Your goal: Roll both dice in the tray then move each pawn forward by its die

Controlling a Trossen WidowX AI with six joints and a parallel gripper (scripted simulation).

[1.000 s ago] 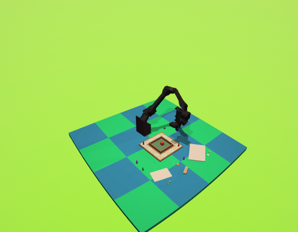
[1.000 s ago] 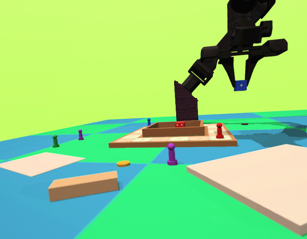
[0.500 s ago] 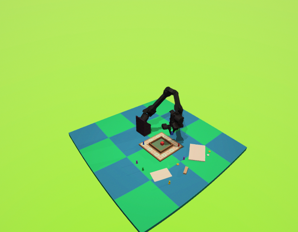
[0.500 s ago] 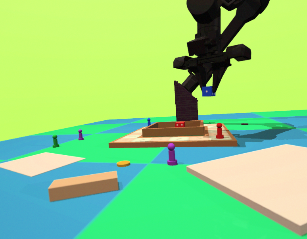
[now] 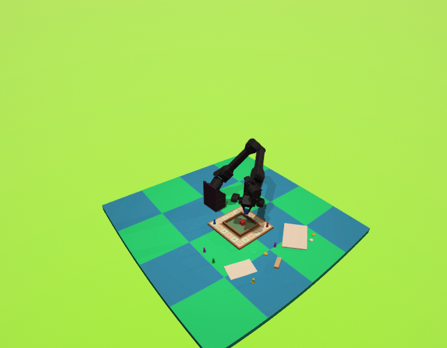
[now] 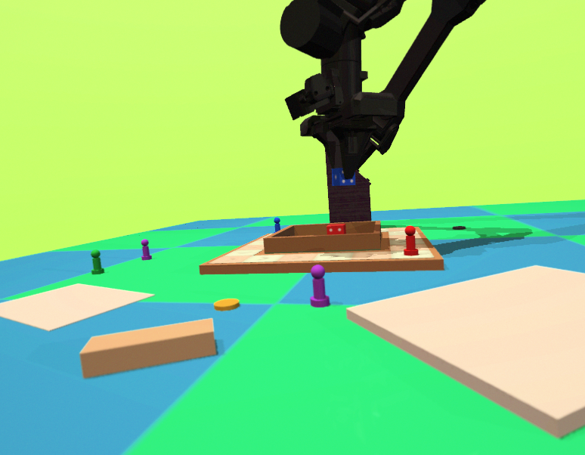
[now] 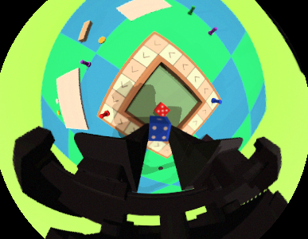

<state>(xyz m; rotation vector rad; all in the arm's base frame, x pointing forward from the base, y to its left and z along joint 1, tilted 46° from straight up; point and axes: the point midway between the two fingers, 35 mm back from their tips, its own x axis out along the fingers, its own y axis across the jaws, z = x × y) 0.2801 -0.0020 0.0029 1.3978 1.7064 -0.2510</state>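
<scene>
The red pawn lies 110 mm ahead of my gripper tip, 80 mm to the left of it and 80 mm below it. Round my gripper tip: sunken tray (100 mm below, 30 mm to the right, 10 mm behind); black disc (200 mm to the left, 170 mm behind, 100 mm below); blue pawn (130 mm to the right, 130 mm behind, 80 mm below).
</scene>
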